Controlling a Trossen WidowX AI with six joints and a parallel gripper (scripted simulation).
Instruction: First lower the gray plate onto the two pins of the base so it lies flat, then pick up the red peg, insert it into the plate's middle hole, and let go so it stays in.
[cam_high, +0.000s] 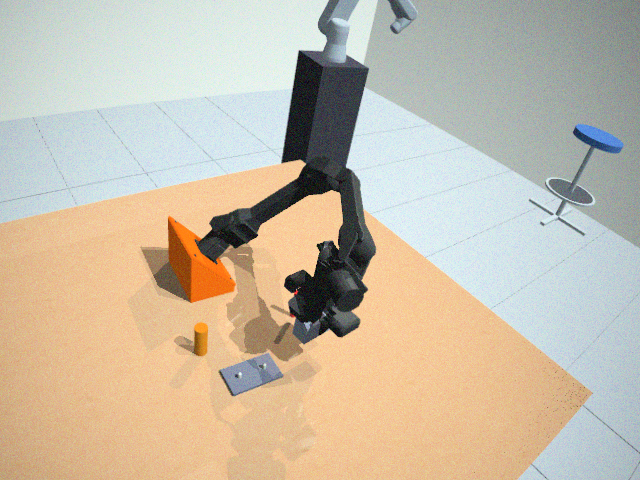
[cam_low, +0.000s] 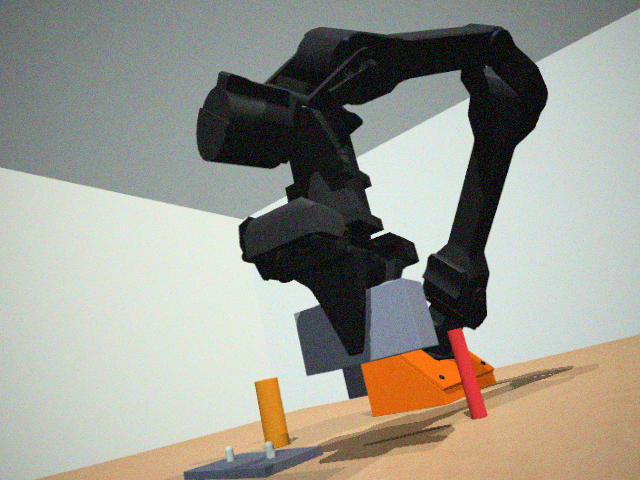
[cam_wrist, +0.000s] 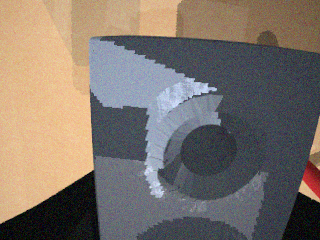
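My gripper tip is 15 cm to the left of the gray base, 7 cm above it and 2 cm short of it. The rest, counted from my gripper tip: short orange cylinder: 24 cm to the right, 8 cm behind, 4 cm below; then gray plate: 3 cm above; then red peg: 11 cm behind, 4 cm below, 1 cm to the left.
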